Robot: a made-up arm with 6 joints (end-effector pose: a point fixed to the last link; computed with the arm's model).
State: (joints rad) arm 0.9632 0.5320 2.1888 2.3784 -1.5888 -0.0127
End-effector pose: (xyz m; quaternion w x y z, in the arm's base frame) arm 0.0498 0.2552 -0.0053 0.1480 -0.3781 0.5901 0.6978
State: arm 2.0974 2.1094 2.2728 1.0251 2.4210 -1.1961
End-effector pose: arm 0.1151 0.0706 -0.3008 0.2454 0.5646 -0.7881 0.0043
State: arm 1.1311 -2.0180 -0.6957 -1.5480 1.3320 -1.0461
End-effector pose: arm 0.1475 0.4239 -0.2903 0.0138 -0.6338 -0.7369 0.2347
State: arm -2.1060 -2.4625 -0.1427 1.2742 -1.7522 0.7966
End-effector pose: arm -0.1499 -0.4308 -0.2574 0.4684 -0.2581 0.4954 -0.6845
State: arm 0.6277 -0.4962 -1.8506 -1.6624 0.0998 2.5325
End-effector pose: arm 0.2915 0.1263 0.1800 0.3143 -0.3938 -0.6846 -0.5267
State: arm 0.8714 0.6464 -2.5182 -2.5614 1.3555 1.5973
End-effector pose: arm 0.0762 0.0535 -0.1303 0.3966 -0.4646 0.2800 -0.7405
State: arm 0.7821 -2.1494 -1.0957 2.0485 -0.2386 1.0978
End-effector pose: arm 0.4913 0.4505 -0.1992 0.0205 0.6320 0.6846 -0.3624
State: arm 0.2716 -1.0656 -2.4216 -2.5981 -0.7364 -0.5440
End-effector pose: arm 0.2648 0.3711 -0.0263 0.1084 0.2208 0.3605 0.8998
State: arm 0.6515 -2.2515 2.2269 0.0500 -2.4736 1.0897
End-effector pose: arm -0.1302 0.2440 0.0395 0.4114 0.5243 -0.7383 -0.1038
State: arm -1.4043 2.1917 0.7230 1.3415 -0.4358 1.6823
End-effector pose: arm -0.0420 -0.3555 0.1810 0.2103 0.8850 -0.3966 0.1232
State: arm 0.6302 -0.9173 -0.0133 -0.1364 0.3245 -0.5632
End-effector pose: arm 0.3813 0.2660 -0.2186 0.6384 -0.7023 -0.2359 0.2087
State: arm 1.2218 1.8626 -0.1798 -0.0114 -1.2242 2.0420
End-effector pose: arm 0.2401 0.3993 -0.3249 0.7197 -0.4804 -0.2531 0.4327
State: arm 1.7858 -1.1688 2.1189 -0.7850 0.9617 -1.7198
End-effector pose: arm -0.0740 0.2377 -0.2117 0.2300 0.9415 -0.1303 -0.2092
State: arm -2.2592 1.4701 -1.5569 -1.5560 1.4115 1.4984
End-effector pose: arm -0.3042 -0.0455 0.2847 0.0591 -0.3286 -0.9425 0.0167
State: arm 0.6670 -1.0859 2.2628 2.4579 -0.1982 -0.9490
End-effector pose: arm 0.0766 0.1595 -0.1295 0.4777 0.4815 -0.3003 -0.6707
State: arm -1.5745 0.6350 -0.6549 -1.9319 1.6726 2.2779
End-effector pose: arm -0.0312 -0.2912 0.3518 0.1753 0.5359 -0.8025 0.1951
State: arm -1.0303 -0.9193 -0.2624 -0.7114 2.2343 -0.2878
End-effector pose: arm 0.2344 -0.4964 -0.3872 0.1485 -0.9027 0.3754 -0.1489
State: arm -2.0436 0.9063 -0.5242 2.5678 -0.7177 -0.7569
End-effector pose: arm -0.2348 -0.4295 0.0542 0.1153 -0.3379 0.6442 -0.6764
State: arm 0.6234 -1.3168 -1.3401 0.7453 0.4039 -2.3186
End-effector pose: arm 0.2407 0.4330 -0.2316 0.3786 0.4176 0.4447 0.6961
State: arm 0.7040 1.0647 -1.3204 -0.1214 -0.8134 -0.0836
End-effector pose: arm 0.4746 0.1615 0.0122 0.4490 0.8167 -0.3496 0.0953
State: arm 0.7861 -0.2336 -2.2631 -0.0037 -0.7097 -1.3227
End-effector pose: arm 0.2969 0.2071 0.2010 0.4232 0.1799 -0.8880 -0.0075
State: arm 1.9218 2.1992 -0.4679 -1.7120 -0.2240 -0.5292
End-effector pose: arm -0.1048 0.5024 -0.0686 0.0549 -0.7175 -0.6535 0.2347
